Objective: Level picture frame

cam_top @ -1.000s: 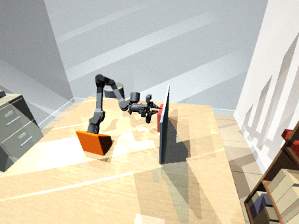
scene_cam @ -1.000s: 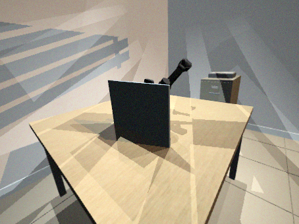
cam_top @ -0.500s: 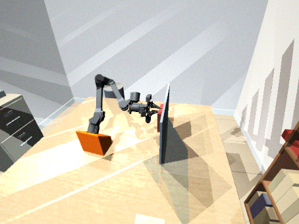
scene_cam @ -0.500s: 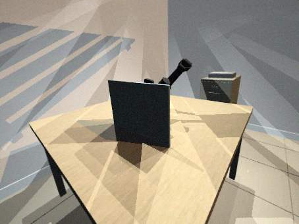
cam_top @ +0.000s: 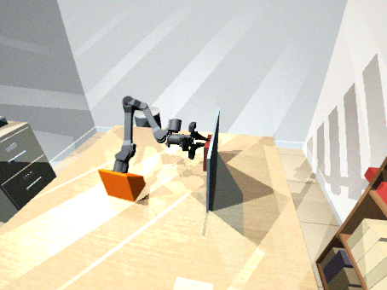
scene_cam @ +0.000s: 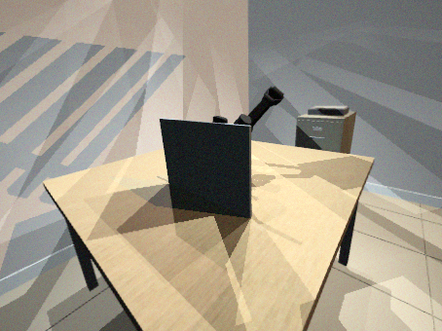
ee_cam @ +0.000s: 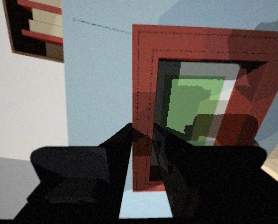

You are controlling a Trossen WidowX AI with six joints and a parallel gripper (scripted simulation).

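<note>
Right now my gripper tip is 50 mm above the red picture frame, 10 mm to the left of it and 10 mm short of it. The rest, counted from my gripper tip: pale blue wall panel: 60 mm below, 20 mm ahead, 10 mm to the right.
</note>
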